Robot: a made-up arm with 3 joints.
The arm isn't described. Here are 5 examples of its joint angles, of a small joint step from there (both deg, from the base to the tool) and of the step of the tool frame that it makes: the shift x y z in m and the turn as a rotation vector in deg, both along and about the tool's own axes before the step.
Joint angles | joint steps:
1: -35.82 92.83 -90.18 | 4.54 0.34 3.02
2: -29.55 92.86 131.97 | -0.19 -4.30 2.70
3: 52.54 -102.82 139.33 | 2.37 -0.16 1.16
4: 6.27 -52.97 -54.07 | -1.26 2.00 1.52
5: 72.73 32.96 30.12 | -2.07 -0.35 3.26
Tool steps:
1: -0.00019 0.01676 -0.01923 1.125 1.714 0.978
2: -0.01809 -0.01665 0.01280 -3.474 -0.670 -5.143
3: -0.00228 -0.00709 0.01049 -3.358 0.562 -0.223
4: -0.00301 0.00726 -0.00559 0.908 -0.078 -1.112
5: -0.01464 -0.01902 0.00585 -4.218 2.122 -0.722
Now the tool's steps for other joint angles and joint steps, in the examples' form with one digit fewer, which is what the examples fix.
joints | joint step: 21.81 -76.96 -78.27 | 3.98 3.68 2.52
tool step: 0.0062 -0.0259 0.0304 -3.43 -4.22 -3.67
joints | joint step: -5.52 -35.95 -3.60 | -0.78 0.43 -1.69
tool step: 0.0013 0.0136 -0.0082 2.11 0.20 1.06
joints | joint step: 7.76 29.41 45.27 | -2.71 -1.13 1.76
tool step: -0.0075 -0.0138 0.0033 -3.98 1.38 0.61
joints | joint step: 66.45 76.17 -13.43 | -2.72 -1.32 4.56
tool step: -0.0229 -0.0420 0.0169 -6.52 2.10 -3.24
